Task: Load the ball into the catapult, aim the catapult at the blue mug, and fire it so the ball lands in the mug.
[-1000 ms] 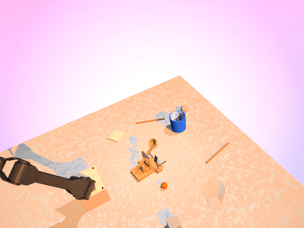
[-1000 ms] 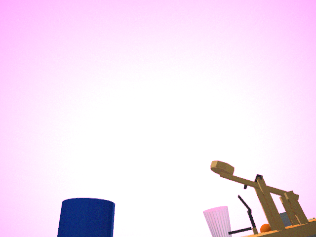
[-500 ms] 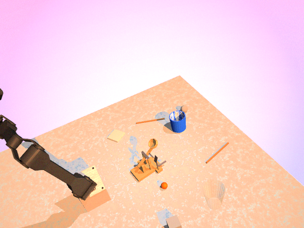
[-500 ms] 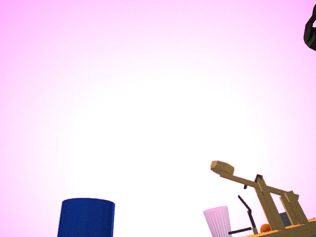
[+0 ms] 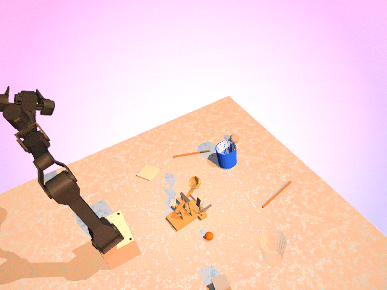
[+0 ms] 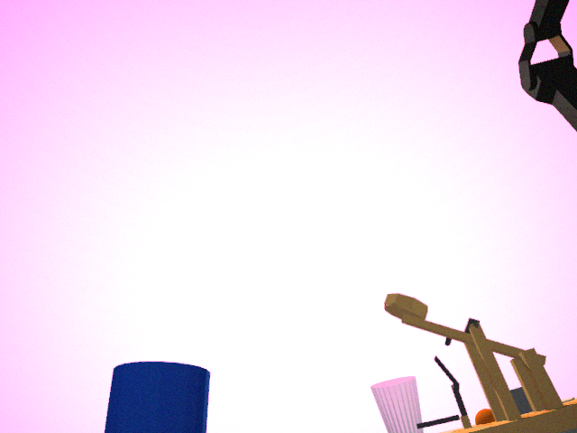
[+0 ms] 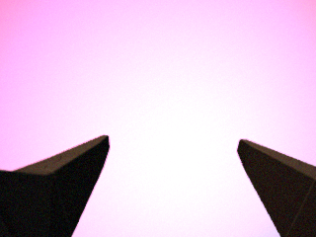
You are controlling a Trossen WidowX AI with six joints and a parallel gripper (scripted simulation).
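The wooden catapult lies 480 mm below my gripper tip, 450 mm to the right of it and 350 mm ahead of it. Also, from my gripper tip: blue mug: 610 mm ahead, 530 mm below, 310 mm to the right; then small box: 770 mm to the right, 530 mm below, 260 mm ahead; then orange ball: 580 mm to the right, 540 mm below, 330 mm ahead.
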